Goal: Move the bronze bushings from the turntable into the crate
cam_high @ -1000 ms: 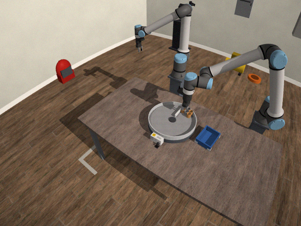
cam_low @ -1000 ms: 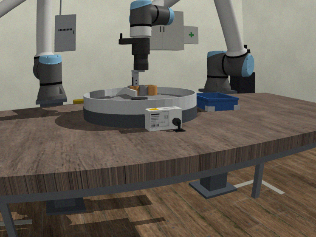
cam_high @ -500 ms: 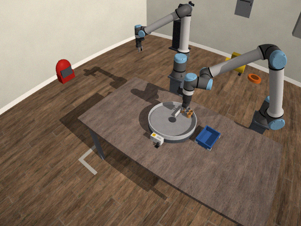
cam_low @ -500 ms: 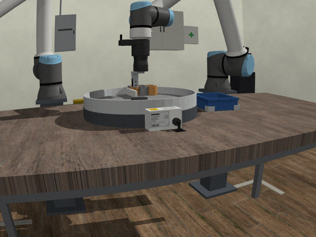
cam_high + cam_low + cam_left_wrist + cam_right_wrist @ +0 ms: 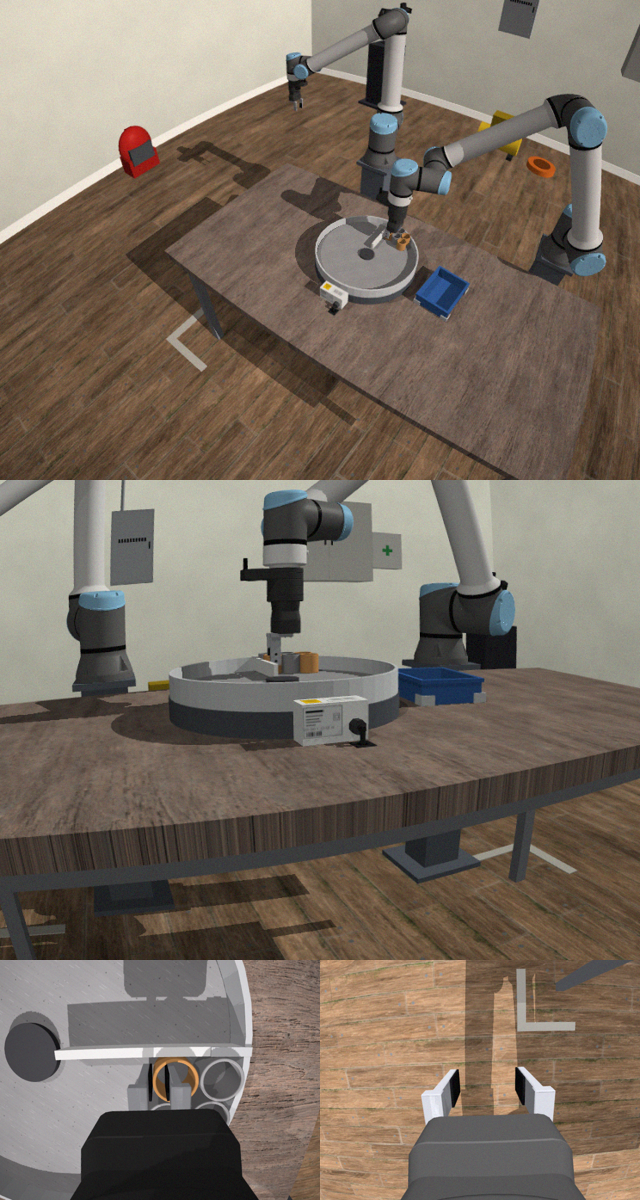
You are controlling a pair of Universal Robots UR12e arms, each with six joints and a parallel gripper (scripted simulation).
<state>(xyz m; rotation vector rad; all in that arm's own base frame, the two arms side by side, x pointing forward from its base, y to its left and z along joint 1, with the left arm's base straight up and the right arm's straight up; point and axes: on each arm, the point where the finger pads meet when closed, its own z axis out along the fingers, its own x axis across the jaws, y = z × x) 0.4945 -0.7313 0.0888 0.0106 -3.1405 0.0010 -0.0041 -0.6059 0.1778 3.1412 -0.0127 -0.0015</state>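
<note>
Now: the blue crate 70 mm ahead of my left hand, 330 mm to the left of it and 60 mm below it. Round my left hand: turntable: 130 mm ahead, 10 mm to the right, 40 mm below.
</note>
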